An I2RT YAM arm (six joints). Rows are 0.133 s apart.
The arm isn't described. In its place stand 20 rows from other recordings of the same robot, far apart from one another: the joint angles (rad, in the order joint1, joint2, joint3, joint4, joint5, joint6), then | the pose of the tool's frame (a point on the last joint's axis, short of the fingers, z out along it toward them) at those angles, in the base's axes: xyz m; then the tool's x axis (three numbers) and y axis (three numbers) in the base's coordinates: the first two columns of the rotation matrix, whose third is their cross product.
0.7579 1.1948 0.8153 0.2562 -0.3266 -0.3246 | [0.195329 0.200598 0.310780 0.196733 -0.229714 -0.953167 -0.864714 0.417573 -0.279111]
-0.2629 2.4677 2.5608 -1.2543 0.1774 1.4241 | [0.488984 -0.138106 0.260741 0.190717 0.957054 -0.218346 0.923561 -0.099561 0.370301]
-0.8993 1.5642 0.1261 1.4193 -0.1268 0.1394 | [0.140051 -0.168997 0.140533 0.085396 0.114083 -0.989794 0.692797 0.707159 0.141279]
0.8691 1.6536 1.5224 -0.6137 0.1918 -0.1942 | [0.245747 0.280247 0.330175 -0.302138 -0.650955 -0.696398 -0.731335 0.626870 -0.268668]
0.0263 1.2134 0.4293 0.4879 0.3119 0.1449 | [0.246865 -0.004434 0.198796 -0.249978 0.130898 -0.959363 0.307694 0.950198 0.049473]
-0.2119 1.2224 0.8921 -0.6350 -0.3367 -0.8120 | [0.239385 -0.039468 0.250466 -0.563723 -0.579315 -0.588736 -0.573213 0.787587 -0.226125]
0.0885 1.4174 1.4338 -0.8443 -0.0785 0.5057 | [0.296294 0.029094 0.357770 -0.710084 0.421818 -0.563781 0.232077 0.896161 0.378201]
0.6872 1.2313 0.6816 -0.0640 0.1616 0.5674 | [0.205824 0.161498 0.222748 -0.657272 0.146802 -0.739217 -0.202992 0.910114 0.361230]
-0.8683 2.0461 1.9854 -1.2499 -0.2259 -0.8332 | [0.275495 -0.313086 0.288228 -0.942851 -0.002585 -0.333205 0.013109 0.998908 -0.044841]
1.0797 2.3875 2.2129 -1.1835 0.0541 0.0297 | [0.231481 0.428758 0.203692 -0.486750 -0.847282 -0.212573 -0.861069 0.506353 -0.046563]
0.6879 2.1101 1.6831 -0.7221 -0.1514 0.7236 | [0.342798 0.288666 0.193552 -0.975409 0.045575 -0.215638 -0.039418 0.926540 0.374126]
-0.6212 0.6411 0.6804 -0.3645 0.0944 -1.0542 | [0.123746 -0.092694 0.306007 -0.695290 -0.566870 -0.441849 0.096158 0.535870 -0.838807]
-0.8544 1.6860 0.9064 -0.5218 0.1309 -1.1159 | [0.190777 -0.226181 0.140837 -0.970293 -0.241899 -0.003914 -0.230065 0.927588 -0.294365]
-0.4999 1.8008 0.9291 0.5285 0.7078 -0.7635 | [0.321467 -0.201949 0.187629 -0.836712 -0.141626 -0.529013 0.447077 0.381242 -0.809183]
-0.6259 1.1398 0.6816 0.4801 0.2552 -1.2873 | [0.209010 -0.162173 0.301173 -0.735635 -0.614526 -0.284954 0.232807 0.165676 -0.958307]
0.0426 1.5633 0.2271 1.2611 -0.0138 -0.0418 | [0.242374 0.010823 0.144929 -0.072542 -0.044914 -0.996354 -0.059415 0.997406 -0.040636]
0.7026 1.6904 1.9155 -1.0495 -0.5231 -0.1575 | [0.254174 0.238524 0.411820 -0.424929 -0.537847 -0.728118 -0.896405 0.362034 0.255713]
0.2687 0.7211 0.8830 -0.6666 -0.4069 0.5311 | [0.138205 0.052670 0.334914 -0.694617 0.291171 -0.657819 -0.262083 0.749154 0.608342]
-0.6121 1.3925 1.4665 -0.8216 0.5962 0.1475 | [0.224995 -0.182381 0.380927 -0.430998 0.451169 -0.781465 0.885417 0.378451 -0.269836]
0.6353 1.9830 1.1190 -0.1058 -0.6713 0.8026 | [0.299241 0.248131 0.124020 -0.999030 -0.036933 -0.023966 -0.042148 0.644877 0.763123]
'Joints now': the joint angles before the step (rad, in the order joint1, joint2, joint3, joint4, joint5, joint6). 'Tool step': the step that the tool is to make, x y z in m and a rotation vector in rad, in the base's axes. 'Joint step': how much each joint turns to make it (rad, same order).
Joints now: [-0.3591, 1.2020, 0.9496, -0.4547, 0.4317, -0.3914]
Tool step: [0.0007, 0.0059, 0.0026, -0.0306, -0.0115, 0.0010]
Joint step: [0.0270, -0.0117, -0.0055, 0.0162, 0.0359, -0.0027]
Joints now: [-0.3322, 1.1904, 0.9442, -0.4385, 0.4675, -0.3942]
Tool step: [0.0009, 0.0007, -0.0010, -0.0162, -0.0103, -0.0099]
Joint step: [0.0062, -0.0007, -0.0099, 0.0239, 0.0201, 0.0008]
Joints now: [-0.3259, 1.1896, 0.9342, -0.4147, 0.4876, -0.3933]
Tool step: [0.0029, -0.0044, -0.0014, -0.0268, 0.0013, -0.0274]
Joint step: [-0.0088, 0.0164, -0.0007, 0.0295, 0.0306, -0.0101]
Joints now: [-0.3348, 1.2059, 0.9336, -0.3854, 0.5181, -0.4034]
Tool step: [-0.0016, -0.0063, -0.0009, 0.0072, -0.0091, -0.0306]
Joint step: [-0.0249, 0.0045, -0.0005, 0.0048, -0.0015, 0.0130]
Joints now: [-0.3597, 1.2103, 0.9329, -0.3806, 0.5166, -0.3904]
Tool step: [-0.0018, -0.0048, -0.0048, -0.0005, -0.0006, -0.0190]
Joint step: [-0.0196, 0.0023, -0.0179, 0.0213, -0.0003, -0.0006]
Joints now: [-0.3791, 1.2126, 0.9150, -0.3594, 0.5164, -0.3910]
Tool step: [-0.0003, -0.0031, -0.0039, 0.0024, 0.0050, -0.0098]
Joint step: [-0.0115, 0.0067, -0.0095, 0.0111, -0.0016, -0.0009]
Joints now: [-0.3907, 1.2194, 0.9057, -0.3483, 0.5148, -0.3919]
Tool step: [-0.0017, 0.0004, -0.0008, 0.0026, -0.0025, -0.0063]
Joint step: [-0.0008, -0.0062, -0.0065, -0.0018, 0.0023, 0.0069]
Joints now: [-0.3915, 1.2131, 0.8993, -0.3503, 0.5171, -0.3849]
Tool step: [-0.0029, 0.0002, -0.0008, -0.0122, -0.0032, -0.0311]
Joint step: [0.0001, -0.0096, -0.0109, 0.0023, 0.0308, 0.0131]
